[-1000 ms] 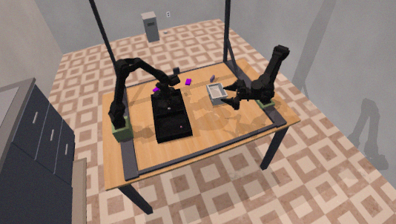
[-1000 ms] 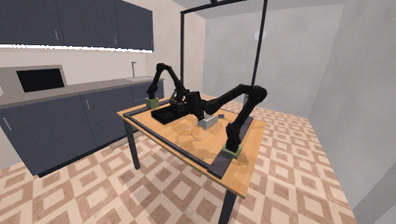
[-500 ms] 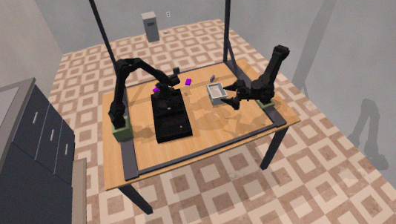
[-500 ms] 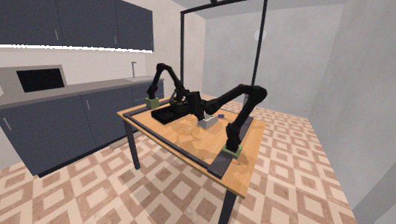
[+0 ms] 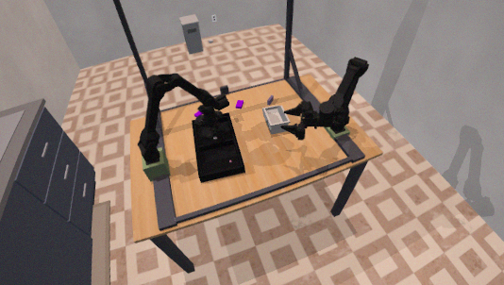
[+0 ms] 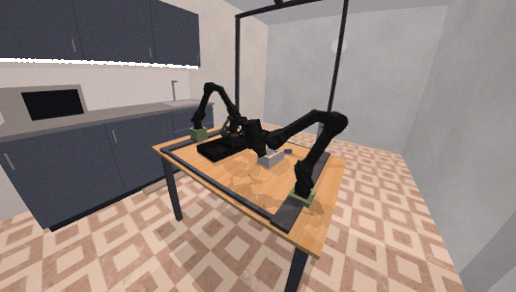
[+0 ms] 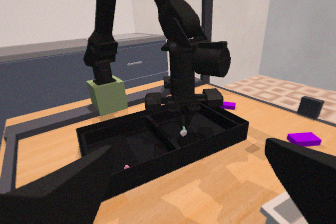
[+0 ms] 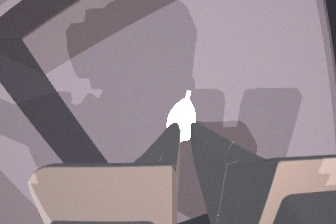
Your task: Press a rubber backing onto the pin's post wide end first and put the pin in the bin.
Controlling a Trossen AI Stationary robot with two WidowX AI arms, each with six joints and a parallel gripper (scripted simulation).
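Now: right hand 10 mm to the left of the silver leaf-shaped pin and 40 mm above it. From my right hand the other things lie so: black two-compartment tray (70 mm ahead, 30 mm below); then grey bin (30 mm behind, 340 mm to the left, 10 mm below).
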